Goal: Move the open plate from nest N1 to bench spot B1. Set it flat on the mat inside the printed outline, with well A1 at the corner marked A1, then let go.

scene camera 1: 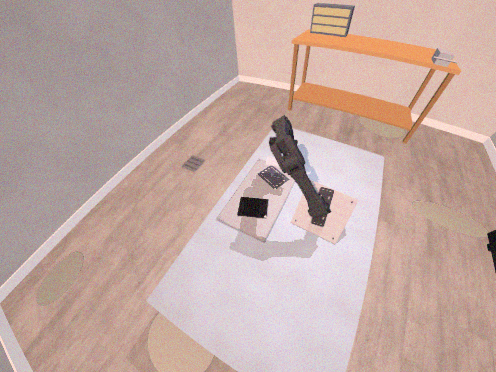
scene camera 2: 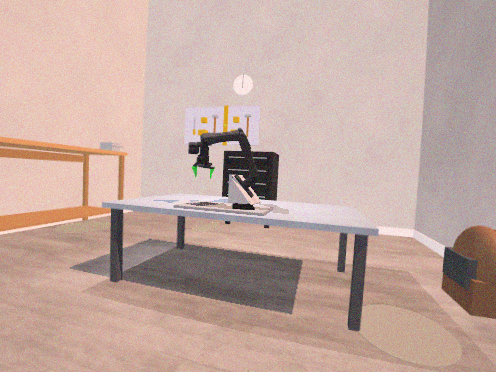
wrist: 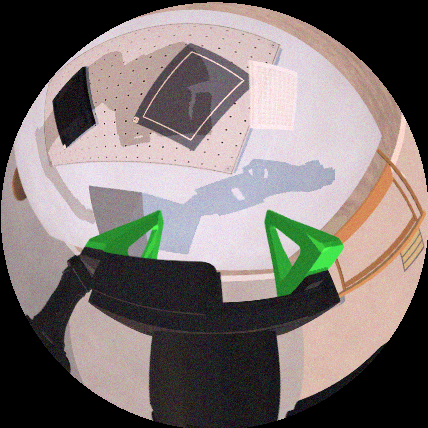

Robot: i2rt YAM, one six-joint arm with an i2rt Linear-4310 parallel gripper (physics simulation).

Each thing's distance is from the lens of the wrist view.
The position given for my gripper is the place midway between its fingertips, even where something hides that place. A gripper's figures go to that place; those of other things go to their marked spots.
my gripper (wrist: 213, 215): 13 cm
well plate (wrist: 272, 89): 25 cm
black pad (wrist: 73, 100): 35 cm
The marked spots on the black pad and the well plate are 36 cm apart.
